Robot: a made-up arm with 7 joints.
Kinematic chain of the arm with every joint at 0, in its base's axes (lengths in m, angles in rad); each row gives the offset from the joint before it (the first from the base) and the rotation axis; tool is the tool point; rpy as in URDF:
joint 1: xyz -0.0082 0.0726 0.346 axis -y
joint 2: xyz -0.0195 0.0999 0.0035 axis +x
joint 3: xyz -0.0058 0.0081 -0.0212 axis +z
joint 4: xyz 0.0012 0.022 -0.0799 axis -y
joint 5: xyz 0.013 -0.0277 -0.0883 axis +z
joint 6: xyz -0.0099 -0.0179 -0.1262 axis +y
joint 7: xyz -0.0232 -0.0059 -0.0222 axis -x
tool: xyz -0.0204 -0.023 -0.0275 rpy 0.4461 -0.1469 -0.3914
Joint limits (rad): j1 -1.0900..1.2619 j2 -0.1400..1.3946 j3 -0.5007..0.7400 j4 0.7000..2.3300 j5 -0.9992..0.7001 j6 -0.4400..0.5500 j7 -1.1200..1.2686
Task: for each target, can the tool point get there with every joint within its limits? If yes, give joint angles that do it. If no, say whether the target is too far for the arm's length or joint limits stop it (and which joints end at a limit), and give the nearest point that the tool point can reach.
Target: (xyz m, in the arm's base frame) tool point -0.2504 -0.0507 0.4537
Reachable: no: joint limits stop it (at a limit: joint 1, joint 2, joint 3, joint 4, joint 5, joint 6) | nearest point -0.0942 0.0482 0.4749 | short by 0.186 m
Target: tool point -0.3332 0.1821 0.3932
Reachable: no: joint limits stop it (at a limit: joint 1, joint 3, joint 4, joint 5, joint 6, joint 7) | nearest point -0.1618 0.1780 0.4849 | short by 0.194 m
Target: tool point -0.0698 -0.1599 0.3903
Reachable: no: joint limits stop it (at a limit: joint 1, joint 3, joint 4, joint 5) | nearest point -0.0166 0.0063 0.4440 | short by 0.183 m
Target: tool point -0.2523 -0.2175 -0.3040
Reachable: no: too far | nearest point -0.1224 0.0199 0.0418 | short by 0.439 m
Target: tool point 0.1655 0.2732 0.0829
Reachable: yes | joints -0.0384 0.3062 0.1903 1.0174 0.1335 0.0822 -0.8928
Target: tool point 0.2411 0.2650 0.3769
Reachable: yes | joints 0.2949 1.0847 0.1176 1.7205 0.2167 0.1397 -0.8170
